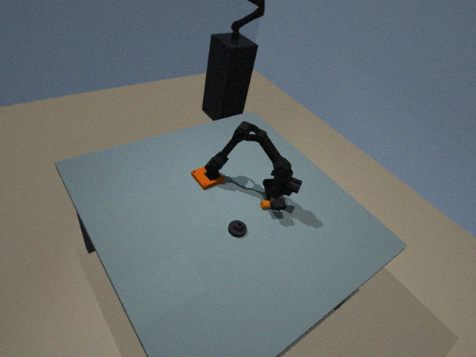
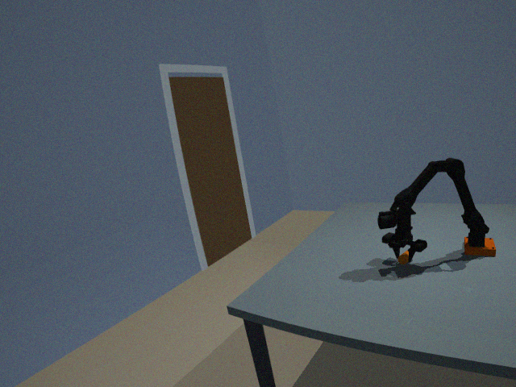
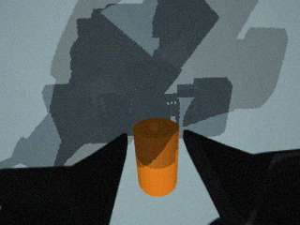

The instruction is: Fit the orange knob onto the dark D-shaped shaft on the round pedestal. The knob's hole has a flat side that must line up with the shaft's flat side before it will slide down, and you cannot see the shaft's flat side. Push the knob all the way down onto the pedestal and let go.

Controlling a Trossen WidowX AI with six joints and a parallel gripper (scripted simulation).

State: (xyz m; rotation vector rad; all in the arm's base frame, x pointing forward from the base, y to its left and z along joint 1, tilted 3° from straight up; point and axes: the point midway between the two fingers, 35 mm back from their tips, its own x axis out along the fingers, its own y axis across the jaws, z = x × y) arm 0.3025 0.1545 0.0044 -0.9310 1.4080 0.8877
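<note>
My gripper tip is now 20 mm to the left of the orange knob, 10 mm below it and 10 mm past it. From my gripper tip the other things lie so: dark round pedestal 240 mm to the right, 30 mm ahead, 20 mm above.
</note>
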